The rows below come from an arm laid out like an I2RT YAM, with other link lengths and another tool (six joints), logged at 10 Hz.
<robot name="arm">
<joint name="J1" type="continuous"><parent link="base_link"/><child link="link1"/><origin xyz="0 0 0.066"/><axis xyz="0 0 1"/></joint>
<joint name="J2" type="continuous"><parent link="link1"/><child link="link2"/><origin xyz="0.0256 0.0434 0.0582" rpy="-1.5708 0 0"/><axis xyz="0 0 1"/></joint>
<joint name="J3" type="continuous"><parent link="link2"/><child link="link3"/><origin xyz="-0.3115 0 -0.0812" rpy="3.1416 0 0"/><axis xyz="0 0 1"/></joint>
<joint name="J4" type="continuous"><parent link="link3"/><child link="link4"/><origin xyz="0.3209 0.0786 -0.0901"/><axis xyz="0 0 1"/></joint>
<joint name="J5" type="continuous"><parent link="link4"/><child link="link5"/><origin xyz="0.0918 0.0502 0.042" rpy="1.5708 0 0"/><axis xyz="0 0 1"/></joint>
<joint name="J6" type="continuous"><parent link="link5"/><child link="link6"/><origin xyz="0.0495 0 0.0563" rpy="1.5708 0 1.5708"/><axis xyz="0 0 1"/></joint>
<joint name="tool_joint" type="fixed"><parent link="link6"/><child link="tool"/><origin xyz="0.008 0.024 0.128" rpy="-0.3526 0 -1.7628"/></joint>
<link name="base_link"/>
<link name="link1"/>
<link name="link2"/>
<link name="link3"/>
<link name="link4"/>
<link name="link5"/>
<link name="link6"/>
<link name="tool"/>
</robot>
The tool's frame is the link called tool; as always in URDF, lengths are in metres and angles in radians. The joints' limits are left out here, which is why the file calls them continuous.
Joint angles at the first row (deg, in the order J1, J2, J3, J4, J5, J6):
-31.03, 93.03, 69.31, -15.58, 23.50, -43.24
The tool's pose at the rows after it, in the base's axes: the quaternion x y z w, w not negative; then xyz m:
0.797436 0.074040 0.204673 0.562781 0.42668 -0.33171 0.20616
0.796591 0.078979 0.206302 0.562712 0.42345 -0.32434 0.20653
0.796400 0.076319 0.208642 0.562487 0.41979 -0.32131 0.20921
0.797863 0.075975 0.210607 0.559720 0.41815 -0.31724 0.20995
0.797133 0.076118 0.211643 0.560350 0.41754 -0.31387 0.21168
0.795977 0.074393 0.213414 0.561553 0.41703 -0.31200 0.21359
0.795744 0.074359 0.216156 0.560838 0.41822 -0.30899 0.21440
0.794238 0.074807 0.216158 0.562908 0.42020 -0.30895 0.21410
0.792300 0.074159 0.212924 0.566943 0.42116 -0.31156 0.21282
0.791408 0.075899 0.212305 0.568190 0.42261 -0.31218 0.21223
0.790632 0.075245 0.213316 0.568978 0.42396 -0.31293 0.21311
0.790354 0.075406 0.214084 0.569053 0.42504 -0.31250 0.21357
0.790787 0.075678 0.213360 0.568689 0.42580 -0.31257 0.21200
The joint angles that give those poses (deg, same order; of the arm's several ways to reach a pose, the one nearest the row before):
-29.31, 91.05, 67.06, -15.63, 23.29, -43.42
-28.74, 89.75, 65.77, -15.64, 23.42, -43.59
-28.66, 88.70, 65.15, -15.90, 23.38, -43.25
-28.42, 88.05, 64.81, -16.43, 23.20, -42.85
-28.05, 87.54, 64.56, -16.61, 23.45, -42.67
-27.84, 87.12, 64.34, -16.56, 23.64, -42.45
-27.48, 86.91, 64.25, -16.60, 23.65, -42.19
-27.28, 87.18, 64.29, -16.18, 23.96, -42.26
-27.32, 87.68, 64.33, -15.55, 24.54, -42.49
-27.26, 87.97, 64.42, -15.27, 24.67, -42.74
-27.26, 88.15, 64.64, -15.12, 24.69, -42.75
-27.16, 88.23, 64.77, -15.11, 24.71, -42.71
-27.11, 88.47, 64.79, -15.02, 24.76, -42.67

